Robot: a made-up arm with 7 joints. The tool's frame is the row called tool.
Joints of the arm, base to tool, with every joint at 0 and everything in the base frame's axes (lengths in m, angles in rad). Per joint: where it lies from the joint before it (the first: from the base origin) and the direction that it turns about. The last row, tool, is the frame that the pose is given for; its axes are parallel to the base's.
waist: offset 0 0 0 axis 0 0.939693 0.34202
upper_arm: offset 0 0 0 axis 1 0 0
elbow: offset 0 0 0 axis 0 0 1
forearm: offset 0.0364 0 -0.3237 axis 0 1 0
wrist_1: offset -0.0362 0 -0.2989 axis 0 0 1
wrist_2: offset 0 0 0 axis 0 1 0
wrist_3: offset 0 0 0 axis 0 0 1
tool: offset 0 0 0
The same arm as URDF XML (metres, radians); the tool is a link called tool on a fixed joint. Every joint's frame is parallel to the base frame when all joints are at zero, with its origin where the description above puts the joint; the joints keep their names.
<robot name="arm">
<link name="base_link"/>
<link name="link1"/>
<link name="link2"/>
<link name="link3"/>
<link name="link4"/>
<link name="link5"/>
<link name="link6"/>
<link name="link7"/>
<link name="tool"/>
<joint name="waist" type="continuous"><parent link="base_link"/><child link="link1"/><origin xyz="0 0 0" rpy="0 0 0"/><axis xyz="0 0.9397 0.342"/></joint>
<joint name="upper_arm" type="continuous"><parent link="link1"/><child link="link2"/><origin xyz="0 0 0" rpy="0 0 0"/><axis xyz="1 0 0"/></joint>
<joint name="elbow" type="continuous"><parent link="link2"/><child link="link3"/><origin xyz="0 0 0" rpy="0 0 0"/><axis xyz="0 0 1"/></joint>
<joint name="forearm" type="continuous"><parent link="link3"/><child link="link4"/><origin xyz="0.0364 0 -0.3237" rpy="0 0 0"/><axis xyz="0 1 0"/></joint>
<joint name="wrist_1" type="continuous"><parent link="link4"/><child link="link5"/><origin xyz="-0.0362 0 -0.2989" rpy="0 0 0"/><axis xyz="0 0 1"/></joint>
<joint name="wrist_2" type="continuous"><parent link="link5"/><child link="link6"/><origin xyz="0 0 0" rpy="0 0 0"/><axis xyz="0 1 0"/></joint>
<joint name="wrist_3" type="continuous"><parent link="link6"/><child link="link7"/><origin xyz="0 0 0" rpy="0 0 0"/><axis xyz="0 0 1"/></joint>
<joint name="tool_fixed" type="fixed"><parent link="link7"/><child link="tool"/><origin xyz="0 0 0" rpy="0 0 0"/></joint>
</robot>

